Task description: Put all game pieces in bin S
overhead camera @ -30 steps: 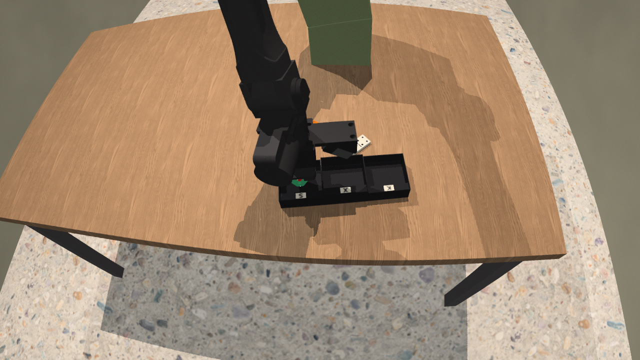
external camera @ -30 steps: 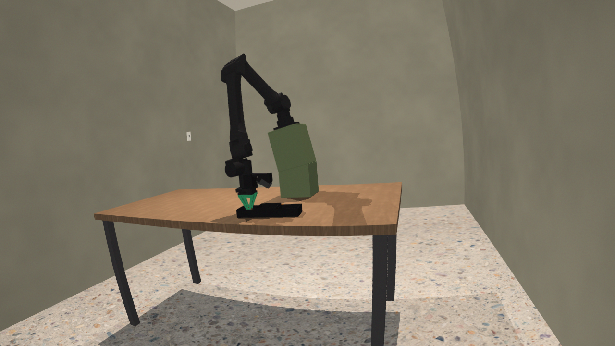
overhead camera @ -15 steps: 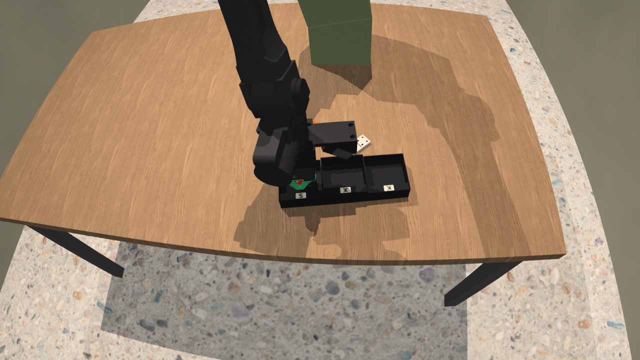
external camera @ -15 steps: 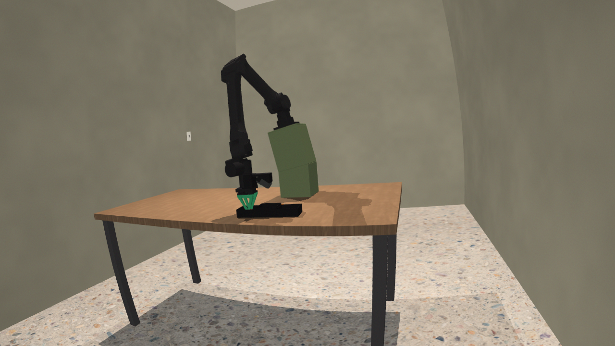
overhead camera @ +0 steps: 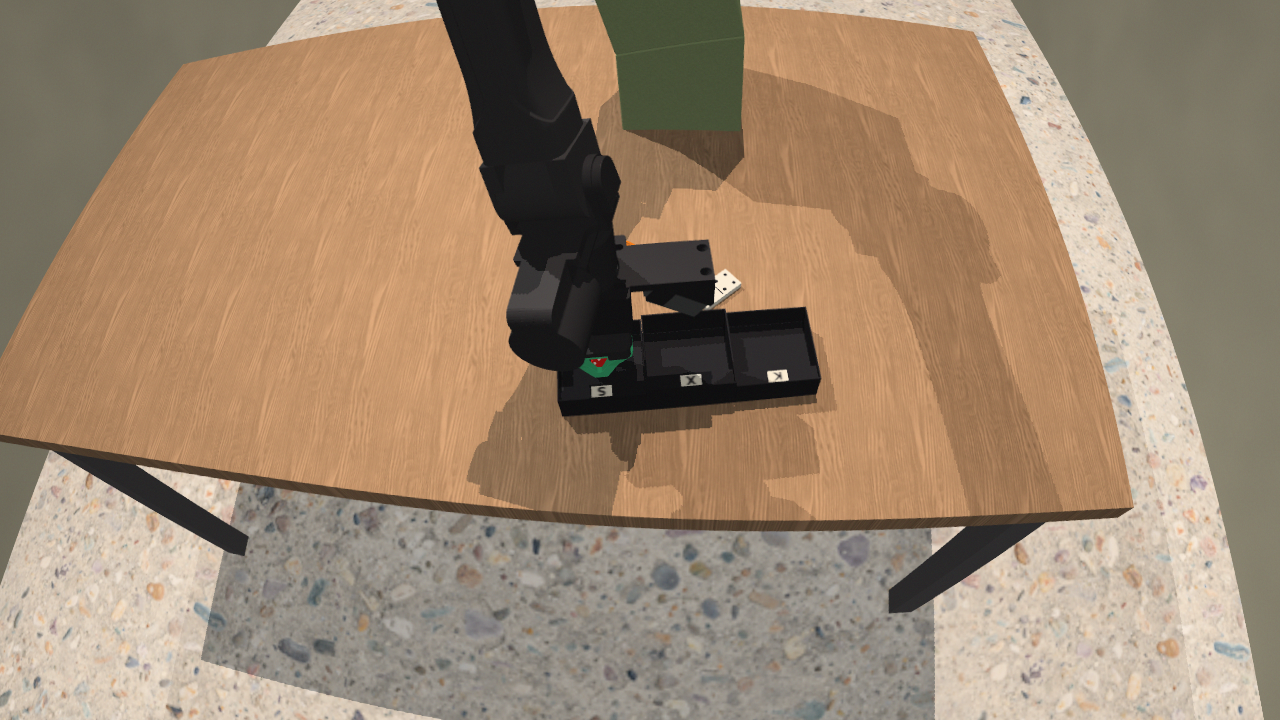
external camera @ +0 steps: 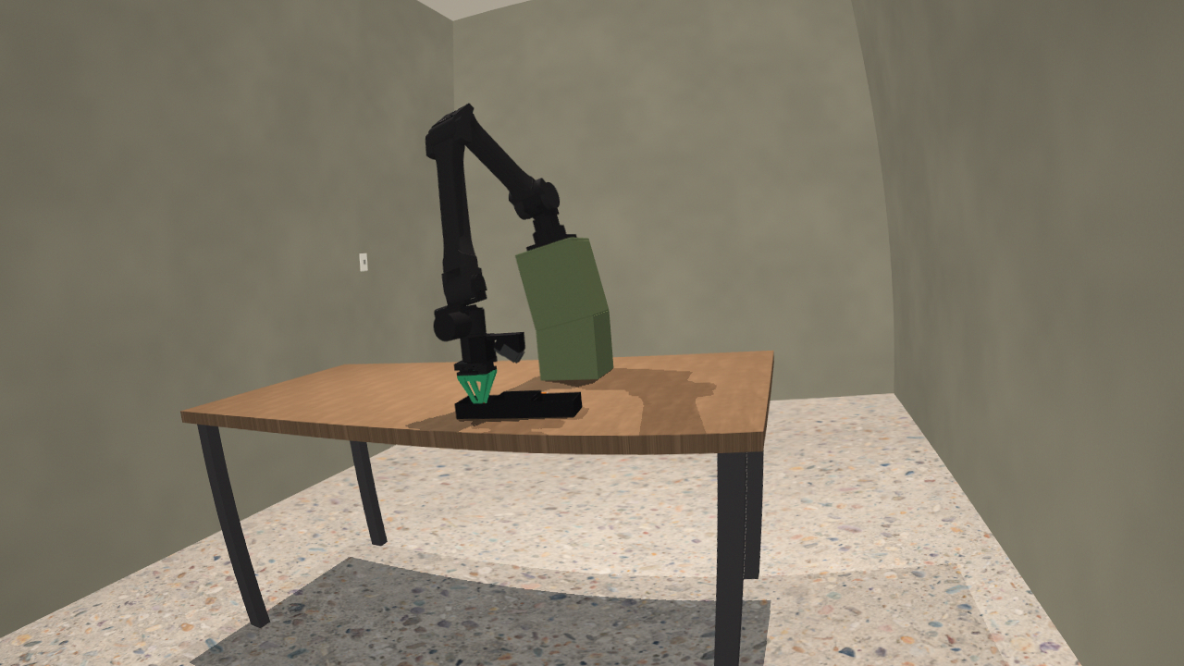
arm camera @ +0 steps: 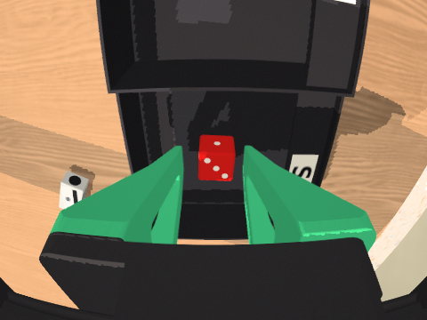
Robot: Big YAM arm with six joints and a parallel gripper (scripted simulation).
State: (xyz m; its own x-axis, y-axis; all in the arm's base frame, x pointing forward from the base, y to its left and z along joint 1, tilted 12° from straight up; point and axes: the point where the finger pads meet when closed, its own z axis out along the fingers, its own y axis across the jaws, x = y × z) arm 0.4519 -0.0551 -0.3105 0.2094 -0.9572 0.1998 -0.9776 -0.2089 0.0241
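The red die is 1 cm below my hand. From my hand the other things lie so: black bin marked S (8 cm to the left, 1 cm behind); then white domino (11 cm to the left, 11 cm behind, 2 cm below); then grey-white sharpener (8 cm behind, 5 cm to the right, 2 cm below).
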